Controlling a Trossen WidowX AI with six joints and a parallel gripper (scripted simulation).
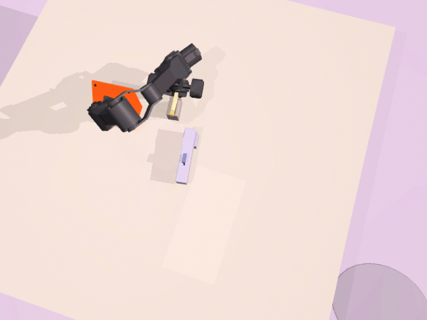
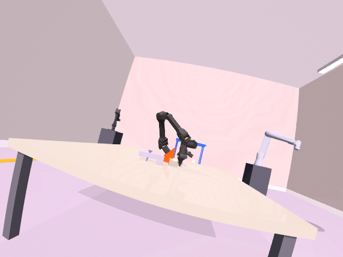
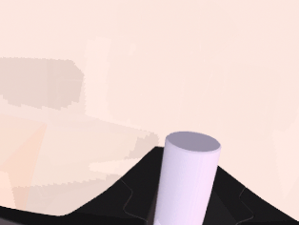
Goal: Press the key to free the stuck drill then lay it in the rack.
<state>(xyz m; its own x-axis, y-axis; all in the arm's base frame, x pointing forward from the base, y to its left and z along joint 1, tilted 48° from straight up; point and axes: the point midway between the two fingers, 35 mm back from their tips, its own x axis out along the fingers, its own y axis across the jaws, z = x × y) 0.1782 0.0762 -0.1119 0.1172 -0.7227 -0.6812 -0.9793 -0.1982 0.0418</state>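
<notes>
Now: the rack 50 mm to the right of my gripper tip, 10 mm ahead of it and 10 mm above it. The rest, counted from my gripper tip: small blue key 230 mm to the right, 110 mm ahead, 40 mm above.
</notes>
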